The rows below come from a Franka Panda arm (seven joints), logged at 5 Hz.
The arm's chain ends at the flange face. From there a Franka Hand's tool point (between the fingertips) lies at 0.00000 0.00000 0.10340 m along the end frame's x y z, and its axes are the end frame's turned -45 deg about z.
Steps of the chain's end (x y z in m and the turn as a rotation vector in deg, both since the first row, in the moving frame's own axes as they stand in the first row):
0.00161 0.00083 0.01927 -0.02 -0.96 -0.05
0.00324 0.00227 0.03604 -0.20 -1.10 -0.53
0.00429 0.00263 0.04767 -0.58 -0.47 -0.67
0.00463 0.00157 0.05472 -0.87 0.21 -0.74
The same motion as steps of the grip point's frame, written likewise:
-0.00070 0.00053 0.01926 0.66 -0.69 -0.05
-0.00098 0.00276 0.03602 0.64 -0.92 -0.53
-0.00017 0.00504 0.04766 -0.08 -0.74 -0.67
0.00133 0.00577 0.05471 -0.76 -0.47 -0.74

